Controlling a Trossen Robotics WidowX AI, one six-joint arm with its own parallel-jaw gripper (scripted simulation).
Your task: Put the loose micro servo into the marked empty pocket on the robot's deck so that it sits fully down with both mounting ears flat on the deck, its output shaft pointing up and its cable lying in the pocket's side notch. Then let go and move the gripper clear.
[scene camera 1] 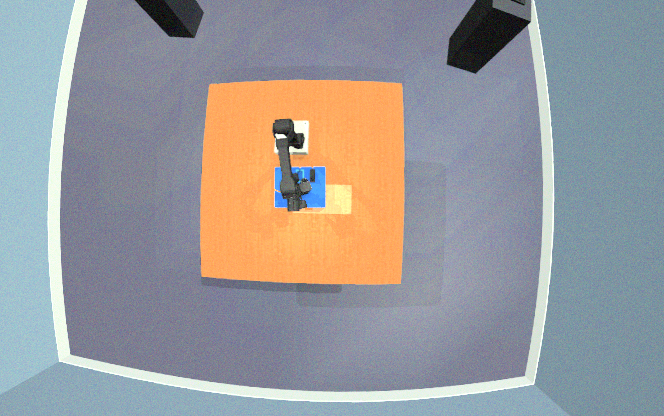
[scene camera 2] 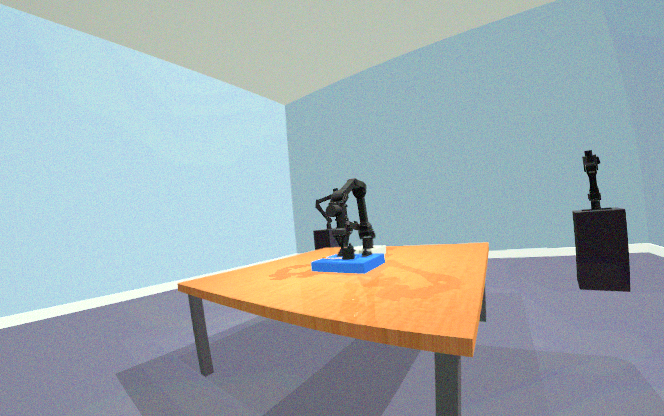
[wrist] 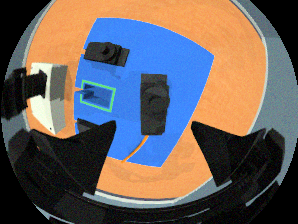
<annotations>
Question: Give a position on a black micro servo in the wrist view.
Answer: At 154, 89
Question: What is the gripper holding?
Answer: Nothing.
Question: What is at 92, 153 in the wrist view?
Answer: The gripper.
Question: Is the gripper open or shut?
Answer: Open.
</annotations>
